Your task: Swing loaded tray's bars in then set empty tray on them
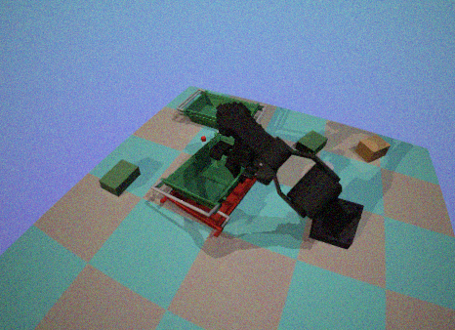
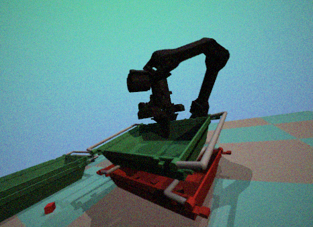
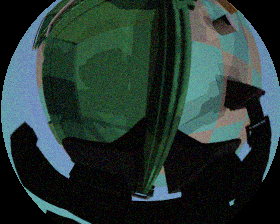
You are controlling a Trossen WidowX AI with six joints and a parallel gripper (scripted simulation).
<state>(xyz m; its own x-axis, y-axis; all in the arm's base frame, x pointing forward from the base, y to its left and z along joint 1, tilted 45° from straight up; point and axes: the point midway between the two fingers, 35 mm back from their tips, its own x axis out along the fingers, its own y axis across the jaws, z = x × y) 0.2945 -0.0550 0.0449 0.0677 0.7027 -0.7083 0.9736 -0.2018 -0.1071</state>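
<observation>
Now: the green tray 80 mm ahead of my gripper tip, 20 mm to the right of it and 20 mm above it. From my gripper tip the other things lie so: grey cylinder (250 mm behind, 210 mm to the right, 70 mm below); small red block (230 mm ahead, 250 mm to the right, 100 mm below); red cube (80 mm behind, 290 mm to the right, 100 mm below).
</observation>
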